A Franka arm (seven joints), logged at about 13 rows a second.
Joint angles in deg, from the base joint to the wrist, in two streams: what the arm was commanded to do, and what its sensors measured. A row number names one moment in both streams.
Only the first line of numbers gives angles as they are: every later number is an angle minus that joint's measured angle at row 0.
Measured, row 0:
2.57, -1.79, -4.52, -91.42, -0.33, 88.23, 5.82
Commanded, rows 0 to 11:
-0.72, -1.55, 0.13, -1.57, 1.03, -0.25, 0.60
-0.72, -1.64, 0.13, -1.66, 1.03, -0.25, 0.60
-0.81, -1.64, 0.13, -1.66, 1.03, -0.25, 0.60
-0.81, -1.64, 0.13, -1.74, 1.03, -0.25, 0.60
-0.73, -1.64, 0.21, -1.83, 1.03, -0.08, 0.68
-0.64, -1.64, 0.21, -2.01, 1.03, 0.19, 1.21
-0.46, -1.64, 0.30, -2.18, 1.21, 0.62, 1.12
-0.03, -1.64, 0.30, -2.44, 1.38, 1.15, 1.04
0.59, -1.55, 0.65, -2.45, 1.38, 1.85, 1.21
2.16, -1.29, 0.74, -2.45, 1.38, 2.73, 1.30
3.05, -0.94, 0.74, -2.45, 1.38, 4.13, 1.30
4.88, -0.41, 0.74, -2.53, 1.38, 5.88, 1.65
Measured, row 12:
2.78, 0.01, 0.47, -0.77, 0.08, 2.79, 0.03
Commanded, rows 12 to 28:
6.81, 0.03, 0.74, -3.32, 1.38, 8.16, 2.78
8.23, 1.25, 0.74, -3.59, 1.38, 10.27, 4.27
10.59, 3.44, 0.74, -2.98, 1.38, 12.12, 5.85
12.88, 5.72, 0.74, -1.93, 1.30, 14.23, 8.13
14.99, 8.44, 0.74, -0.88, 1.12, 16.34, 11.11
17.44, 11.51, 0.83, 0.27, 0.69, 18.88, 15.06
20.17, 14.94, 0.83, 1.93, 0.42, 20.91, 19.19
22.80, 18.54, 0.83, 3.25, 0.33, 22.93, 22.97
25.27, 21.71, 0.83, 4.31, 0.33, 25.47, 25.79
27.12, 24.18, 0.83, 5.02, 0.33, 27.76, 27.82
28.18, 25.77, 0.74, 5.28, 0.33, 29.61, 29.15
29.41, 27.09, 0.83, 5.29, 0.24, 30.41, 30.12
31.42, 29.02, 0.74, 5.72, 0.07, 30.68, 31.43
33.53, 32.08, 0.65, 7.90, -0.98, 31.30, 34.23
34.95, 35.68, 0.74, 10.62, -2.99, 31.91, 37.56
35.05, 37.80, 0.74, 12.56, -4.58, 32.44, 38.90
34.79, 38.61, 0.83, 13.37, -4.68, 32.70, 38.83
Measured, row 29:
34.93, 33.84, 1.04, 7.51, -2.96, 32.64, 37.04
